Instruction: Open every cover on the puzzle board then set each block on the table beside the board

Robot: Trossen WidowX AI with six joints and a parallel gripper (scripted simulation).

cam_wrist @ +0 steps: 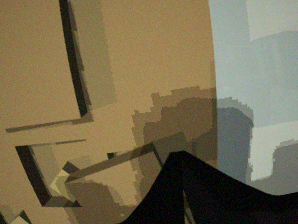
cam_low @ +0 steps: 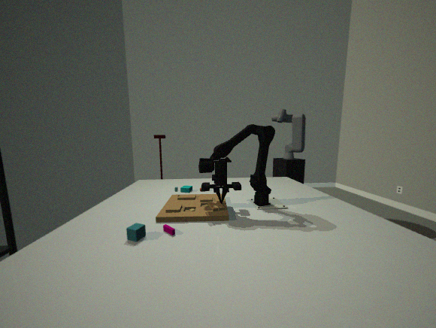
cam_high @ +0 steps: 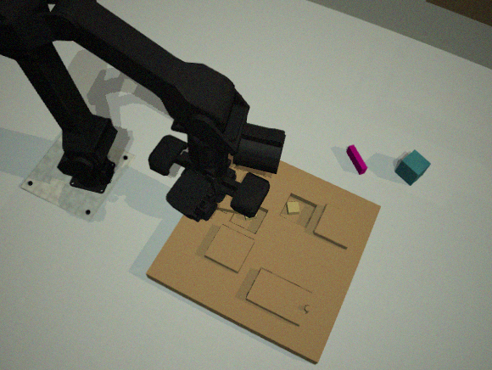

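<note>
Now: the tan puzzle board 110 mm ahead of my gripper tip and 50 mm to the right of it. From my gripper tip the other things lie so: orange block 320 mm to the right, 20 mm below, 10 mm ahead; then teal block 350 mm to the right, 130 mm ahead, 10 mm below; then magenta bar 250 mm ahead, 160 mm to the left, 10 mm below.
</note>
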